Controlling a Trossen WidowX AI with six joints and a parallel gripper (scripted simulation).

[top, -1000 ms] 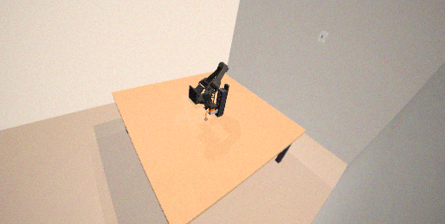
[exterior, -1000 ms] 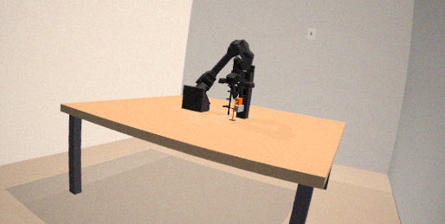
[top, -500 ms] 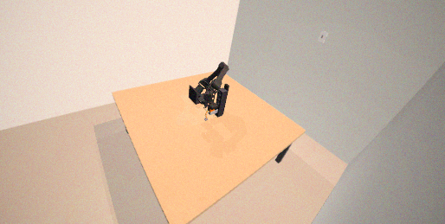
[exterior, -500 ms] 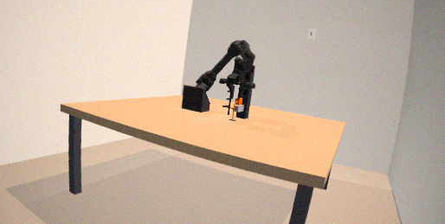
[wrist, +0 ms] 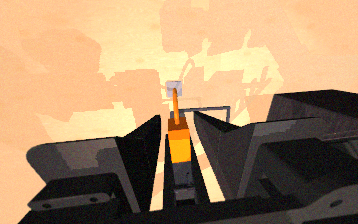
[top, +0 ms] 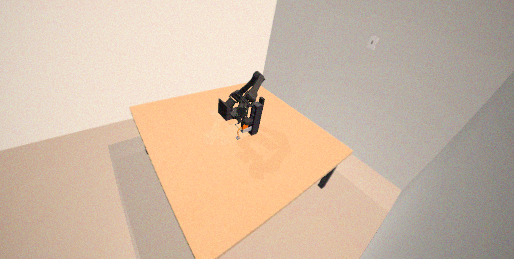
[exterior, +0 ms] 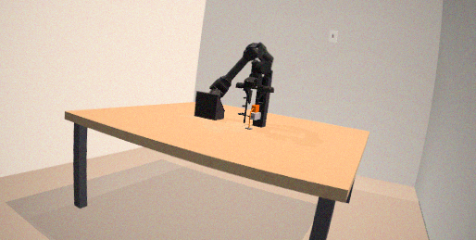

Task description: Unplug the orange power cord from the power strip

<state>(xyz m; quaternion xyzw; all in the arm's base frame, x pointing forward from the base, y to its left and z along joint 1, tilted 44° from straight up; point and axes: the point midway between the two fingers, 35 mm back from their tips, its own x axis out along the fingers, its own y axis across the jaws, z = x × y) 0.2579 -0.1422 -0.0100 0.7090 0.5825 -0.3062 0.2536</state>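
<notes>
Now: gripper tip 6 cm to the right of the orange plug and 1 cm above it.
</notes>
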